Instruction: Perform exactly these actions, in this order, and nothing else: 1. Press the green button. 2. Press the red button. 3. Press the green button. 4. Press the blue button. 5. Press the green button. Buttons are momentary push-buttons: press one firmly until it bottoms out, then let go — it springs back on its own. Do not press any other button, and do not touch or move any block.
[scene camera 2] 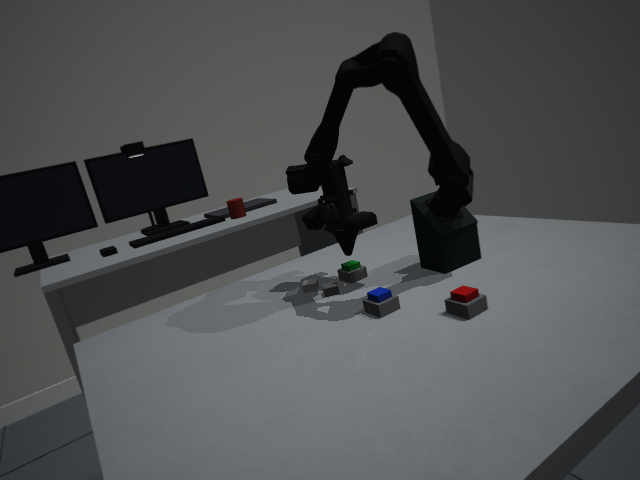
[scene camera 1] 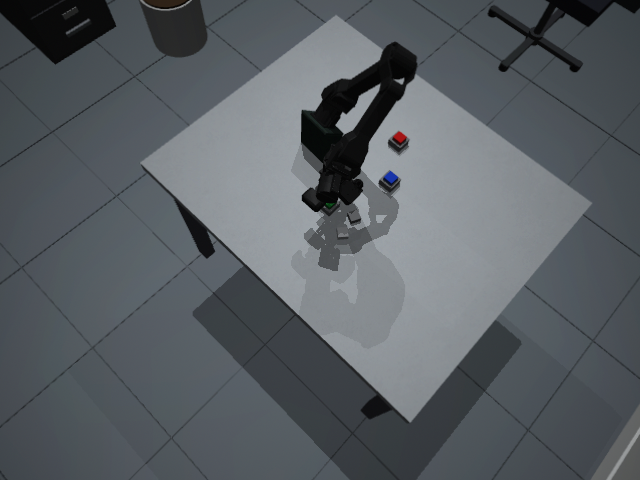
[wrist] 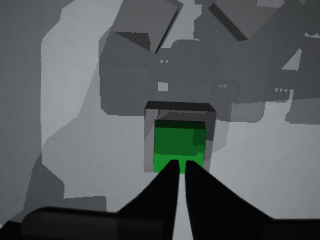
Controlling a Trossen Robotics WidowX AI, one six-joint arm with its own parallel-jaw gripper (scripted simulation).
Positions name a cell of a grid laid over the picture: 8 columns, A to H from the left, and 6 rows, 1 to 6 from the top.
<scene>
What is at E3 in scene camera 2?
My gripper.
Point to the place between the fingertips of my gripper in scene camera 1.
E3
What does my gripper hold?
Nothing.
</scene>
